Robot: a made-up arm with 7 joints. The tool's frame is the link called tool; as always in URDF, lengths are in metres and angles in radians. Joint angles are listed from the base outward.
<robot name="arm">
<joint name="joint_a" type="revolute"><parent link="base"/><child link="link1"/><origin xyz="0 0 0" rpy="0 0 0"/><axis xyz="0.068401 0.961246 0.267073"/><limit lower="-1.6" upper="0.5"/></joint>
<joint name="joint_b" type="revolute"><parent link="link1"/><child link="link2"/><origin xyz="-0.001 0.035 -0.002" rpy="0 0 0"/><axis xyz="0.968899 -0.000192 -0.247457"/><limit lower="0" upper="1.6"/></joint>
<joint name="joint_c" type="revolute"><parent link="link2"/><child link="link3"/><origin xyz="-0.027 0.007 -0.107" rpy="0 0 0"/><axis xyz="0.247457 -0.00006 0.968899"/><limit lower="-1.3" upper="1.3"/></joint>
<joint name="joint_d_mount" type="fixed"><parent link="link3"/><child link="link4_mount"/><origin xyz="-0.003 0 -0.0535" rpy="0 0 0"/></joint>
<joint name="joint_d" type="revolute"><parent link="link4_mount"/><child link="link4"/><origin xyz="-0.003 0 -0.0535" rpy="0 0 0"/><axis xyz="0.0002 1 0.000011"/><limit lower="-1.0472" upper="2.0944"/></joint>
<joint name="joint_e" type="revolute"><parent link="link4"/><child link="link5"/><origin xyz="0.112 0.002 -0.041" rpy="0 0 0"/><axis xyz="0.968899 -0.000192 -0.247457"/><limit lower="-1.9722" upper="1.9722"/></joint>
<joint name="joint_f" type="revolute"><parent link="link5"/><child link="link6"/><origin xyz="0.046 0 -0.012" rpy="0 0 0"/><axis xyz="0.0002 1 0.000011"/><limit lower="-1.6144" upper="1.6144"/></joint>
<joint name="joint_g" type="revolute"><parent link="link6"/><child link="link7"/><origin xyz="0.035 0 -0.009" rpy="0 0 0"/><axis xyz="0.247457 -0.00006 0.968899"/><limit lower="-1.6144" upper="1.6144"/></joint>
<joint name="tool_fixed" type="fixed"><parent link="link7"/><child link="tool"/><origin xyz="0 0 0" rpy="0 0.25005 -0.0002"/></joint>
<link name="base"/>
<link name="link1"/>
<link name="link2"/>
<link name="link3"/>
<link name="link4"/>
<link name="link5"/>
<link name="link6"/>
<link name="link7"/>
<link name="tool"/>
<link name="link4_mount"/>
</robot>
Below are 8 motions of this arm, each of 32 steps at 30 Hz.
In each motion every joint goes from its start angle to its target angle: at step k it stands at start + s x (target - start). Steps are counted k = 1, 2, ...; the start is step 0. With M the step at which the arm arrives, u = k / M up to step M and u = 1 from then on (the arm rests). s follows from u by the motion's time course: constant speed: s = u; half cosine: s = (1 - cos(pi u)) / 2; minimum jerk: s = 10 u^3 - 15 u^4 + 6 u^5.
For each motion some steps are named. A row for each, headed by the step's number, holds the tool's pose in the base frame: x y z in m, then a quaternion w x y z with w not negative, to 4 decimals.
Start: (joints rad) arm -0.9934 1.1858 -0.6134 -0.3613 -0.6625 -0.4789 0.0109
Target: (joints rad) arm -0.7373 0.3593 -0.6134 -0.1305 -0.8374 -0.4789 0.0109
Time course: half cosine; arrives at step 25
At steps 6, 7, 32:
6: 0.2628 0.0561 -0.0124 0.8060 0.1320 -0.4102 -0.4058
7: 0.2645 0.0519 -0.0186 0.8115 0.1108 -0.4056 -0.4059
32: 0.2590 -0.0472 -0.1133 0.8459 -0.2688 -0.2806 -0.3654

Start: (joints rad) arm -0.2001 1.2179 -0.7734 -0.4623 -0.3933 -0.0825 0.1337
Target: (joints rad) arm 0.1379 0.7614 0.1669 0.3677 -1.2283 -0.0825 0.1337
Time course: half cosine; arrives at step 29
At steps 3, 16, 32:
3: 0.1480 0.1076 -0.1855 0.8870 0.2517 0.0866 -0.3773
16: 0.1705 0.1994 -0.2154 0.9839 0.0393 0.1746 -0.0016
32: 0.1073 0.2810 -0.2453 0.9111 -0.1754 0.1793 0.3271

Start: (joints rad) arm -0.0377 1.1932 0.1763 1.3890 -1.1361 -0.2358 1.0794
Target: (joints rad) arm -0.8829 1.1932 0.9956 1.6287 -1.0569 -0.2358 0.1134
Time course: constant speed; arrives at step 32
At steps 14, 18, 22, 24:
14: 0.0851 0.4257 -0.1274 0.5090 -0.1242 0.0055 0.8517
18: 0.1031 0.4225 -0.1239 0.5438 -0.2072 -0.0345 0.8125
22: 0.1218 0.4181 -0.1200 0.5723 -0.2862 -0.0792 0.7644
24: 0.1314 0.4156 -0.1177 0.5839 -0.3240 -0.1032 0.7371

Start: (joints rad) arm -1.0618 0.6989 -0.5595 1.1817 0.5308 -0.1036 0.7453
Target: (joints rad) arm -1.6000 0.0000 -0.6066 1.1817 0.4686 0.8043 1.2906
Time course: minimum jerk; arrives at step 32
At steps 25, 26, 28, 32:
25: 0.3999 -0.0882 -0.0695 0.6298 0.5861 -0.2238 0.4579
26: 0.3979 -0.0954 -0.0659 0.6266 0.5841 -0.2276 0.4631
28: 0.3949 -0.1050 -0.0612 0.6221 0.5814 -0.2327 0.4699
32: 0.3933 -0.1096 -0.0588 0.6199 0.5801 -0.2352 0.4732

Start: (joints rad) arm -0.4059 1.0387 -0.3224 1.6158 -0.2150 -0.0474 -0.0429
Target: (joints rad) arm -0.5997 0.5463 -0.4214 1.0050 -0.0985 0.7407 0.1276
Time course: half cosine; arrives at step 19
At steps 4, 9, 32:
4: 0.0918 0.3772 -0.2259 0.6671 0.3716 0.5836 0.2763
9: 0.1503 0.3131 -0.2783 0.6797 0.3517 0.6075 0.2128
32: 0.2280 0.1822 -0.3109 0.6936 0.3560 0.6155 0.1154

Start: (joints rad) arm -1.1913 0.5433 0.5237 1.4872 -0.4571 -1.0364 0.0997
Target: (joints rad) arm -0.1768 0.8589 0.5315 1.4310 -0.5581 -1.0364 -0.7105
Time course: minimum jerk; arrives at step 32
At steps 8, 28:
8: 0.3207 0.2264 -0.1687 0.8716 -0.0873 -0.2937 0.3826
28: 0.0474 0.3650 -0.2278 0.9554 0.2351 0.0434 0.1734

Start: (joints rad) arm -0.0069 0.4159 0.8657 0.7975 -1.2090 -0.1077 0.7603
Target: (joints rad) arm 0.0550 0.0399 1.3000 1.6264 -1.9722 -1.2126 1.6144
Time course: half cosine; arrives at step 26
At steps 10, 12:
10: -0.0501 0.2526 -0.3470 0.0354 -0.3561 0.1058 0.9278
12: -0.0756 0.2259 -0.3592 0.1233 0.3328 -0.0926 -0.9303

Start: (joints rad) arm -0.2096 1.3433 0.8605 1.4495 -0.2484 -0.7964 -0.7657
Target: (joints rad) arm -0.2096 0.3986 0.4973 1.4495 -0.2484 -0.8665 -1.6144
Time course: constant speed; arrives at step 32
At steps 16, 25, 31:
16: 0.0495 0.3711 -0.2287 0.9642 0.1500 0.1986 -0.0919
25: 0.0456 0.2968 -0.3115 0.9381 0.0063 0.2173 -0.2696
31: 0.0427 0.2358 -0.3541 0.8958 -0.0879 0.2034 -0.3854

